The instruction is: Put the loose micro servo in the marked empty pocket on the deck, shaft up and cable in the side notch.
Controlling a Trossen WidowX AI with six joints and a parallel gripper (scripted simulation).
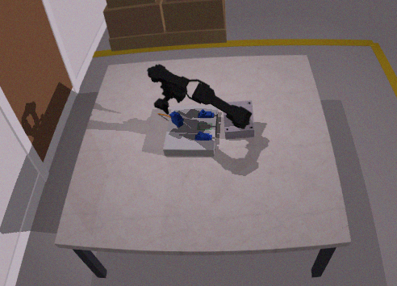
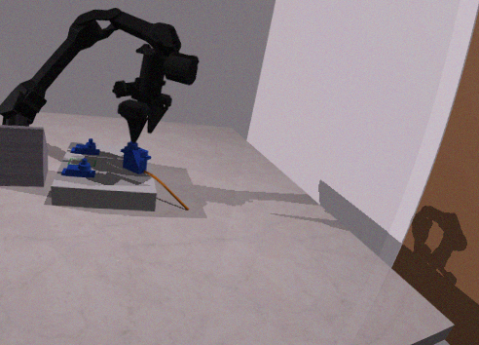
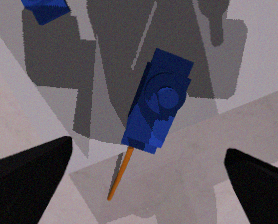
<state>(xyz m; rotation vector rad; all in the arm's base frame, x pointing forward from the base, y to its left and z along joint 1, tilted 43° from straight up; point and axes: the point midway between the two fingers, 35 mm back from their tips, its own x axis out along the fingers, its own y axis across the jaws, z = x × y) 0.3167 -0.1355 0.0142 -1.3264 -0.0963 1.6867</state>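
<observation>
My gripper tip is 120 mm above the grey deck, 40 mm to the right of it and 30 mm past it.
</observation>
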